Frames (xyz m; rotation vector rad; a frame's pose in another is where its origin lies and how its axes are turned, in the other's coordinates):
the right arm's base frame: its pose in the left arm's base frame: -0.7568 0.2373 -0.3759 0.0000 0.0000 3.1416
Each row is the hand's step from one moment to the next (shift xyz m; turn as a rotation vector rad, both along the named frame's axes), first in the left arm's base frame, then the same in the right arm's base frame.
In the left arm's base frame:
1: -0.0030 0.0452 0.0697 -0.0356 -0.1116 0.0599
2: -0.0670 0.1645 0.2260 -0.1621 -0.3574 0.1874
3: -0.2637 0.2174 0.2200 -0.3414 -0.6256 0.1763
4: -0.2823 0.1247 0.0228 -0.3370 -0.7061 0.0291
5: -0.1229 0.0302 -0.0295 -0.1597 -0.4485 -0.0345
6: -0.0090 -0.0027 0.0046 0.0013 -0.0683 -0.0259
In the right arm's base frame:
1: 0.0030 -0.0452 0.0697 0.0356 0.1116 0.0599
2: 0.0670 -0.1645 0.2260 0.1621 0.3574 0.1874
3: 0.2637 -0.2174 0.2200 0.3414 0.6256 0.1763
4: 0.2823 -0.1247 0.0228 0.3370 0.7061 0.0291
5: 0.1229 -0.0302 -0.0295 0.1597 0.4485 -0.0345
6: 0.0090 0.0027 0.0046 -0.0013 0.0683 -0.0259

